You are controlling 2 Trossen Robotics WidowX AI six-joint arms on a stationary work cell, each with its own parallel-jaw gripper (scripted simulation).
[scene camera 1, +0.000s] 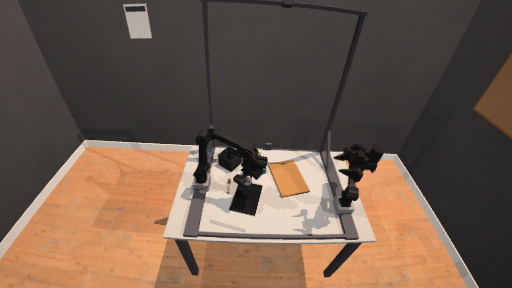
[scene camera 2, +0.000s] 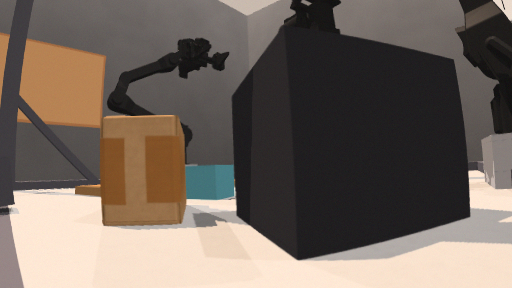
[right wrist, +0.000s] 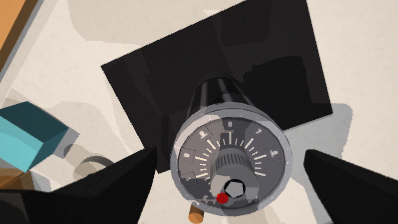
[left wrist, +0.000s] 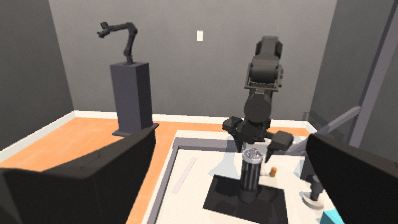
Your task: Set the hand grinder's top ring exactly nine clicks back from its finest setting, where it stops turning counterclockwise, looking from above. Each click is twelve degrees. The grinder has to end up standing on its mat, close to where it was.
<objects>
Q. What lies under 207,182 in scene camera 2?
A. A teal block.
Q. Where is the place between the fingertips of my left gripper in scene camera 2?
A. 220,49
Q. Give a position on a black box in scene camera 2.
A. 340,142
</objects>
